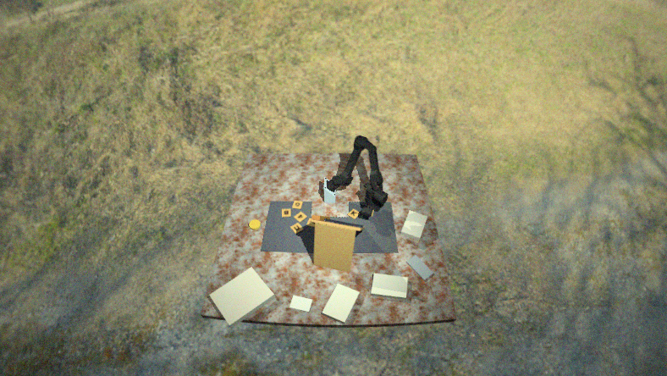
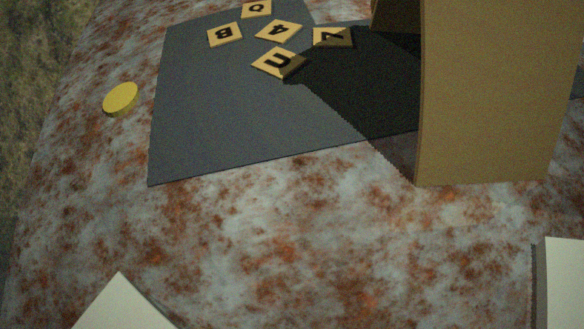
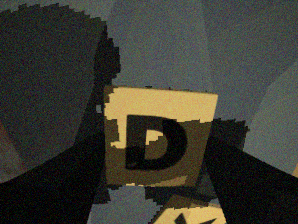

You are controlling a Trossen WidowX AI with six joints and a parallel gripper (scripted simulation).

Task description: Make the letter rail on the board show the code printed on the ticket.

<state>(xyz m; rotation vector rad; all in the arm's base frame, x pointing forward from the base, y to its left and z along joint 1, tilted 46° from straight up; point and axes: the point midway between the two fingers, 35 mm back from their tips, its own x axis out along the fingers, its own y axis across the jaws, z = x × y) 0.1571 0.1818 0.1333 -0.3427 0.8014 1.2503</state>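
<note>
Right now the white ticket is 150 mm ahead of my gripper tip, 120 mm to the right of it and 70 mm above it. From my gripper tip the other things lie so: grey mat (240 mm to the right, 50 mm ahead, 10 mm below); then grey block (420 mm ahead, 230 mm to the left); then tan letter tile (right at my gripper tip).
</note>
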